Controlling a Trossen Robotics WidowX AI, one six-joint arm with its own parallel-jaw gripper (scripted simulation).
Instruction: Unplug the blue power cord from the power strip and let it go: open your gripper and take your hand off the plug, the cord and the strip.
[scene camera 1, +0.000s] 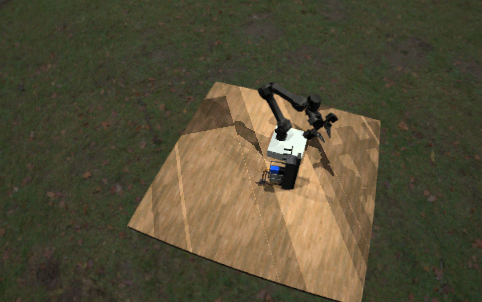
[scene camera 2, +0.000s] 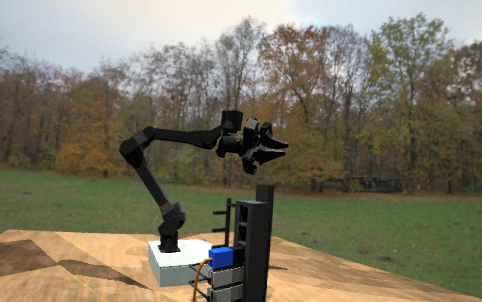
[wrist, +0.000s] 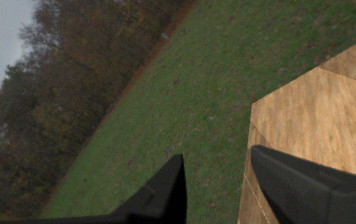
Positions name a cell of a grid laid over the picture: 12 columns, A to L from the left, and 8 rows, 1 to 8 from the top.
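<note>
The gripper (scene camera 2: H4) is in view, and the wrist view shows the gripper (wrist: H6) too.
</note>
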